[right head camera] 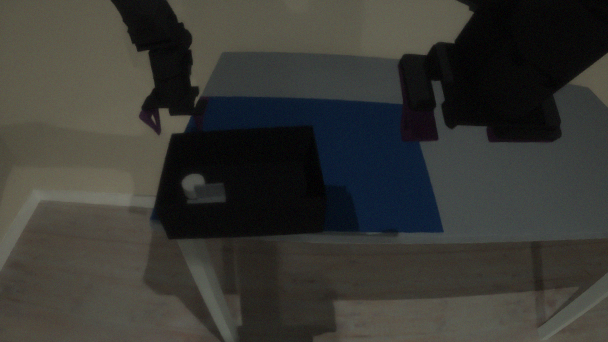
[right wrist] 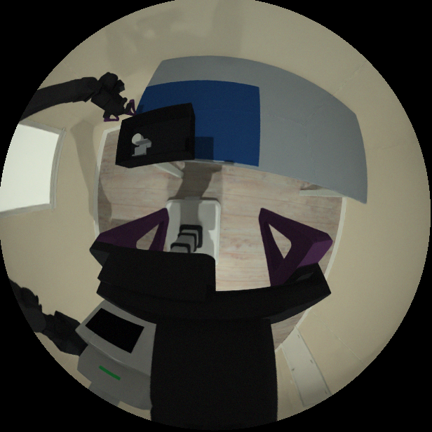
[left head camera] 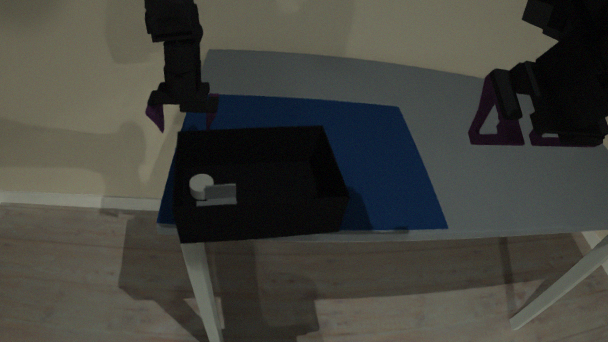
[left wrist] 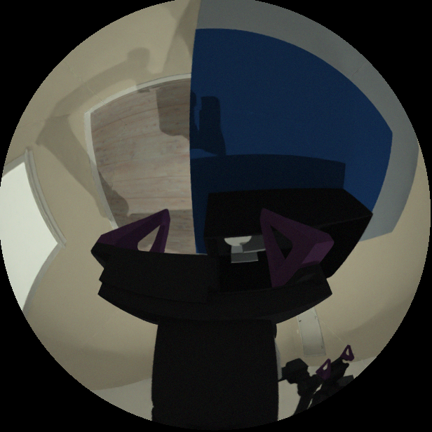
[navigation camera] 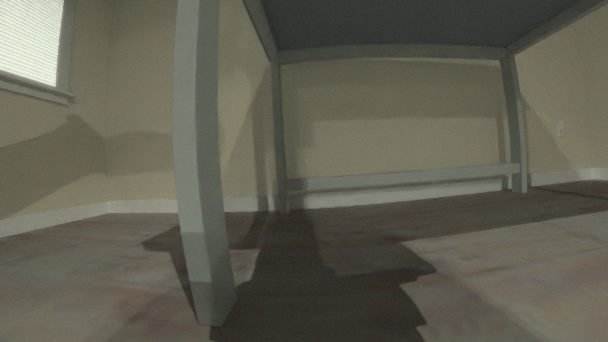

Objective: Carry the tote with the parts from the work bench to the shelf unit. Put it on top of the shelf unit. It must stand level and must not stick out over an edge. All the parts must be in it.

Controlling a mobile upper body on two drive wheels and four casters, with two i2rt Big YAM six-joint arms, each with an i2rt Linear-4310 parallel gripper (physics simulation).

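Frame: origin at the left arm's base, x left, y ahead, z down, level; centimetres.
Seen in the pictures: left gripper, between the fingertips: (right head camera: 179, 133) (left head camera: 185, 131); right gripper, between the fingertips: (right head camera: 448, 135) (left head camera: 502, 139).
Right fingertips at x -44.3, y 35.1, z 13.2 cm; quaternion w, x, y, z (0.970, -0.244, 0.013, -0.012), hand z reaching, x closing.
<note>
Offsets run from my right fingertips to a thing's top centre. "spot": to the spot under its first point. Level surfaces: height alone.
The black open tote {dx +24.1, dy +24.6, dz +26.2 cm} (left head camera: 260, 217) (right head camera: 245, 215) (left wrist: 285, 200) stands at the left end of the work bench {dz +36.4 cm} (left head camera: 475, 190) (right head camera: 500, 190) (right wrist: 310, 130), its near side appearing at or slightly past the front edge. In it lie a white round part {dx +34.8, dy +26.6, dz +33.5 cm} (left head camera: 201, 185) (right head camera: 193, 185) (right wrist: 137, 138) and a grey angled part {dx +30.7, dy +23.2, dz +31.9 cm} (left head camera: 220, 193) (right head camera: 210, 193) (right wrist: 142, 148). My left gripper (left head camera: 185, 130) (right head camera: 180, 132) (left wrist: 214, 213) is open and empty beside the tote's far left corner. My right gripper (left head camera: 527, 140) (right head camera: 462, 140) (right wrist: 213, 212) is open and empty, right of the tote and apart from it. The shelf unit does not show.
A blue mat {dz +36.2 cm} (left head camera: 385, 170) (right head camera: 380, 170) (left wrist: 300, 100) (right wrist: 230, 125) lies under the tote. A bench leg {spot: dx +36.7, dy +20.2, dz +101.0 cm} (navigation camera: 195, 150) stands close at the left in the navigation camera. Walls stand behind and left of the bench. My white base (right wrist: 207, 215) shows in the right wrist view.
</note>
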